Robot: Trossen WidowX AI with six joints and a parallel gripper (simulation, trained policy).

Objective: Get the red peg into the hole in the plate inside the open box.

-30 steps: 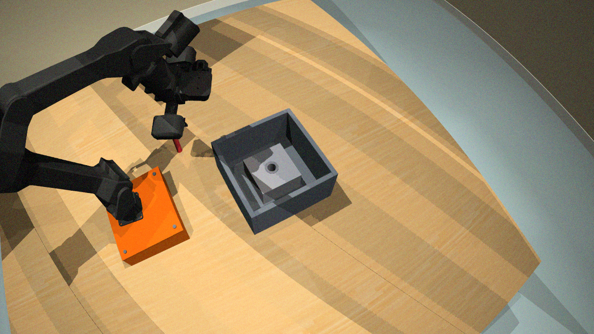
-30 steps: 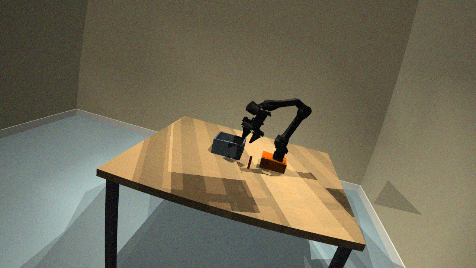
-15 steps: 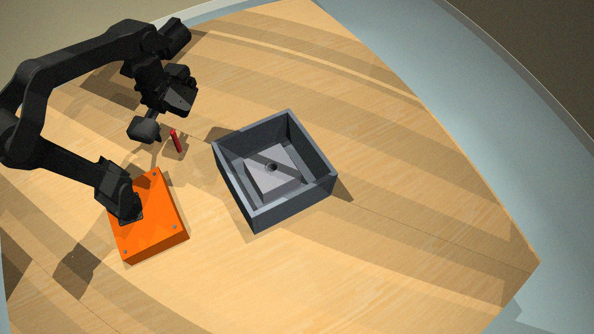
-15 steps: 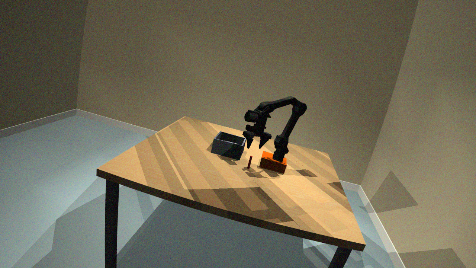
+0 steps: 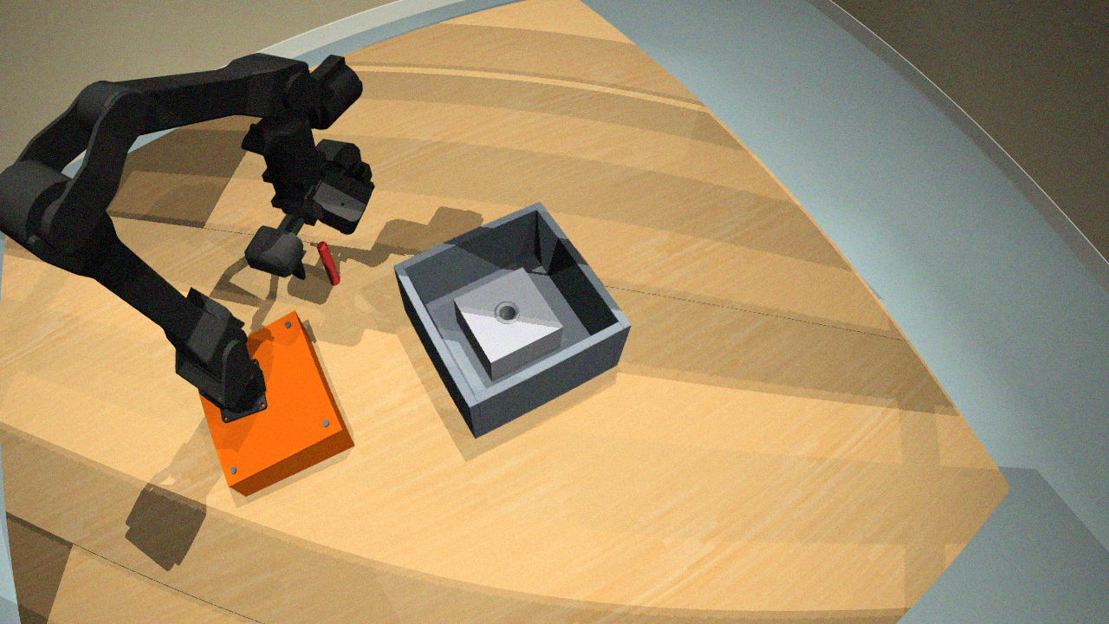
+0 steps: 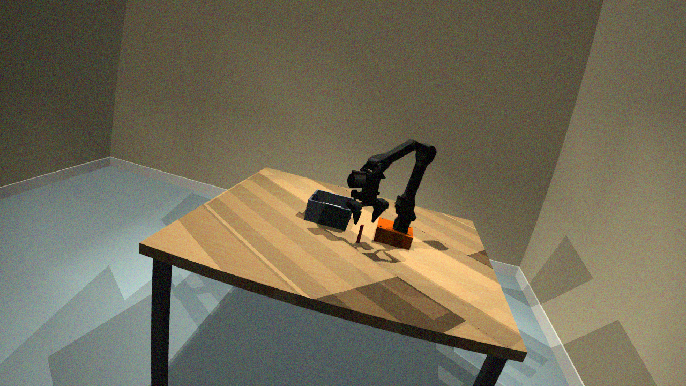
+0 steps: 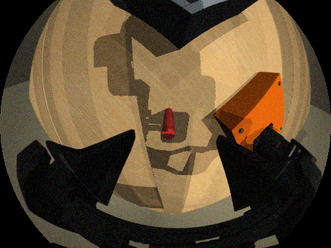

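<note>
My gripper tip is 1 cm to the right of the red peg and 5 cm above it. From my gripper tip the other things lie so: grey box: 19 cm ahead, 15 cm to the right, 6 cm below; grey plate: 19 cm ahead, 15 cm to the right, 4 cm below.
</note>
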